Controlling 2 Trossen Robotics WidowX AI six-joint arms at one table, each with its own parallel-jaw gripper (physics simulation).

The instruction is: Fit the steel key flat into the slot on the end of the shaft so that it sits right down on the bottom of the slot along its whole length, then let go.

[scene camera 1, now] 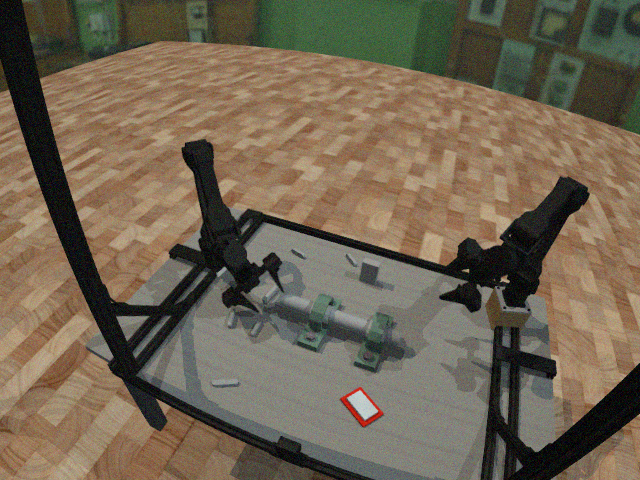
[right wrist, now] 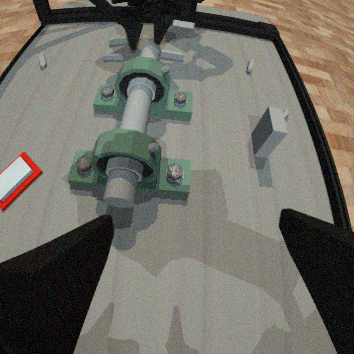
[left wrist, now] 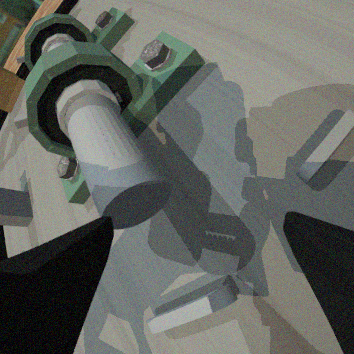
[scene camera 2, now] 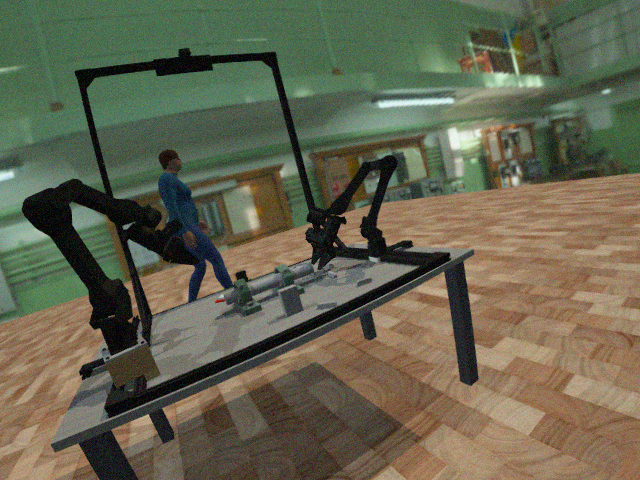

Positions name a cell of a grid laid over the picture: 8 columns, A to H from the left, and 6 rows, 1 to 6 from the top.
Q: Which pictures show my right gripper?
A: Scene camera 1, the right wrist view and scene camera 2 only.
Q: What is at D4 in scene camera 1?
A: My left gripper.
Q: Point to a grey shaft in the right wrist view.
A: C3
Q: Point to a grey block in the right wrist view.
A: G3
